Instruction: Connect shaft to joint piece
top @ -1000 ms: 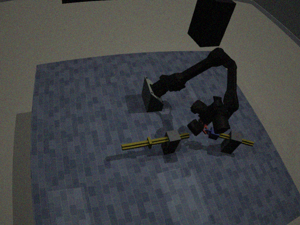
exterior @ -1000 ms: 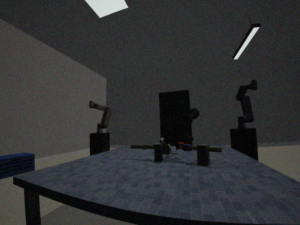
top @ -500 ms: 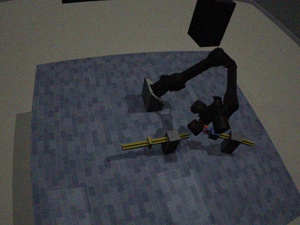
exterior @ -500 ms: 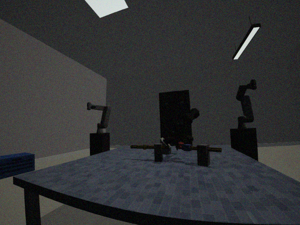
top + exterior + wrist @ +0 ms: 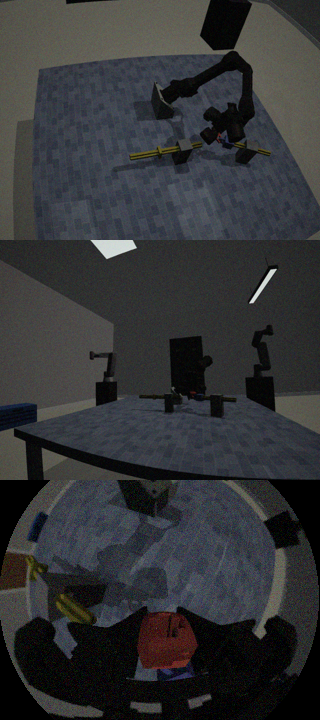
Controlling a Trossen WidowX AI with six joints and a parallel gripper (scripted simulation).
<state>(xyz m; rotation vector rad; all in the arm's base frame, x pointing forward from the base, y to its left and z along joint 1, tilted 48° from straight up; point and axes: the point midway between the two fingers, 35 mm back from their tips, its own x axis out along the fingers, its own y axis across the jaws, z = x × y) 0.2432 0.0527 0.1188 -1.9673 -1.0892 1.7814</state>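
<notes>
The red joint piece is 4 cm above my gripper tip, 2 cm ahead of it and 1 cm to the left of it.
</notes>
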